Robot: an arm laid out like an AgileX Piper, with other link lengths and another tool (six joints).
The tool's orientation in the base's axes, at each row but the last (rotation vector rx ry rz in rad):
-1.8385, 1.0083, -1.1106
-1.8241, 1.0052, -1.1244
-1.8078, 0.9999, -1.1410
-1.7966, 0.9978, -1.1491
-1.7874, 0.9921, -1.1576
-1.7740, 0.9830, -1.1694
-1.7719, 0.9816, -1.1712
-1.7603, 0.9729, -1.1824
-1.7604, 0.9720, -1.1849
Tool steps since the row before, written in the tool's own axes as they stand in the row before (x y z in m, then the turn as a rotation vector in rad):
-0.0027, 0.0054, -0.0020, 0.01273, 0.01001, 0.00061
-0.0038, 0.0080, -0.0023, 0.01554, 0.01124, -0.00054
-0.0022, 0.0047, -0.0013, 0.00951, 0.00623, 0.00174
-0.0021, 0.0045, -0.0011, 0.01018, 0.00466, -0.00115
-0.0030, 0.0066, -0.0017, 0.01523, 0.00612, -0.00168
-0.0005, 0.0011, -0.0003, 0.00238, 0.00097, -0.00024
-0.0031, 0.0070, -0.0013, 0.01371, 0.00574, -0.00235
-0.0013, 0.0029, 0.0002, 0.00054, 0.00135, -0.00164
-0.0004, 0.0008, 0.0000, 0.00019, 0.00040, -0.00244
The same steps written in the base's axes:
-0.0040, -0.0002, -0.0050, 0.00214, -0.01531, -0.00485
-0.0051, -0.0003, -0.0076, 0.00165, -0.01855, -0.00463
-0.0029, -0.0002, -0.0045, 0.00308, -0.01070, -0.00290
-0.0026, -0.0001, -0.0044, 0.00089, -0.01121, -0.00041
-0.0037, -0.0003, -0.0064, 0.00153, -0.01643, 0.00014
-0.0006, 0.0000, -0.0011, 0.00026, -0.00257, 0.00000
-0.0033, -0.0002, -0.0070, 0.00055, -0.01504, 0.00015
-0.0006, 0.0001, -0.0031, -0.00163, -0.00133, -0.00061
-0.0002, 0.0000, -0.0009, -0.00233, -0.00079, 0.00033

